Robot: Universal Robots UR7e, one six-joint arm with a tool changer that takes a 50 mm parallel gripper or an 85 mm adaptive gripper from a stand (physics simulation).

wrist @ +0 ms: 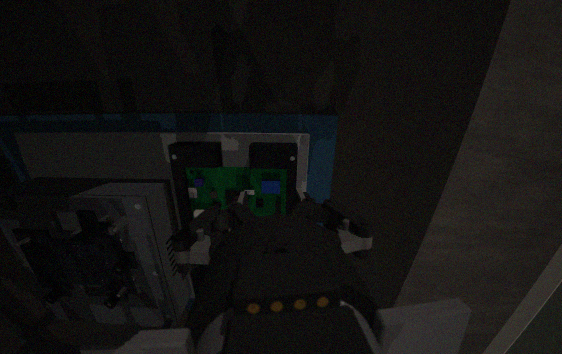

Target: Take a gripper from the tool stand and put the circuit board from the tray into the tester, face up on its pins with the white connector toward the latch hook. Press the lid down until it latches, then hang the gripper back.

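Frame: origin at the arm's base, x ahead, y left, z up, level; centimetres.
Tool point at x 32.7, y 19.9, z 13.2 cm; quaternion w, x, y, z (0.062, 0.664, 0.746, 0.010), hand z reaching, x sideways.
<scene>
A point is followed by its place in that frame.
The view is very dark. The green circuit board [225, 177] {x 32.7, y 13.5, z -5.5 cm} lies face up across black blocks in a light-framed nest of the blue-edged tray [322, 160] {x 30.3, y 24.2, z -7.3 cm}. A blue part shows on its right half and whitish parts show at its left edge; its lower side is hidden behind the gripper. My gripper [272, 196], the adaptive one with linkage fingers, is over the board, fingers partly spread and apart. The left fingertip shows over the middle of the board, the right one just past its right edge. A grey housing [150, 235] {x 38.1, y 6.7, z -1.5 cm} with hazard stripes, apparently the tester, stands at the left.
Dark mechanical parts [85, 255] {x 40.7, y -0.2, z -0.6 cm} show on the left of the grey housing. A lighter wood-like surface [480, 200] runs down the right side, with a pale edge strip [525, 300] at the lower right. A pale grey block [425, 322] {x 30.6, y 24.0, z 11.4 cm} shows at the bottom right.
</scene>
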